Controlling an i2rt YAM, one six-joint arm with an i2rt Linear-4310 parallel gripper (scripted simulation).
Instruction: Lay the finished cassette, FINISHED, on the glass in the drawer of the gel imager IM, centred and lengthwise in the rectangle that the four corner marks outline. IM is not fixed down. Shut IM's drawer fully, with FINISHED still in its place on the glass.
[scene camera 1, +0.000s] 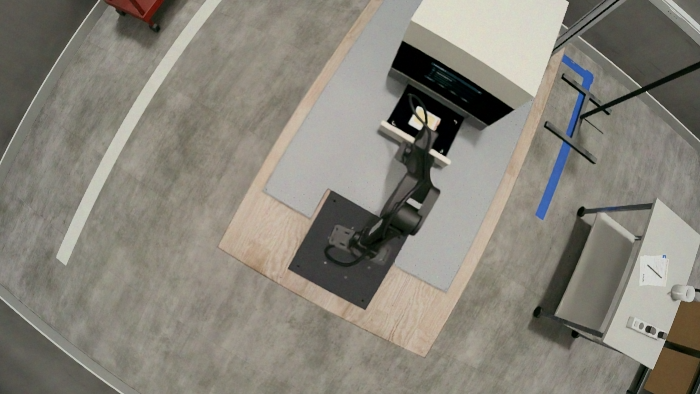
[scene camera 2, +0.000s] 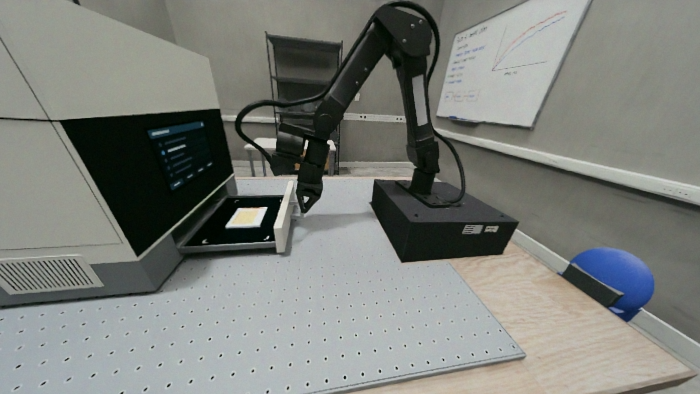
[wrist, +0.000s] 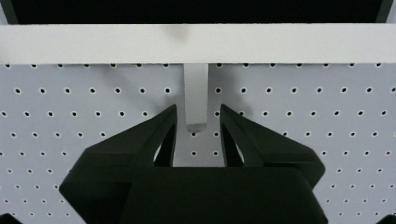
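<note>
Drawer (scene camera 2: 211, 231), (wrist: 195, 40) visible; my gripper (scene camera 2: 304, 210), (wrist: 198, 111) visible likewise.
</note>
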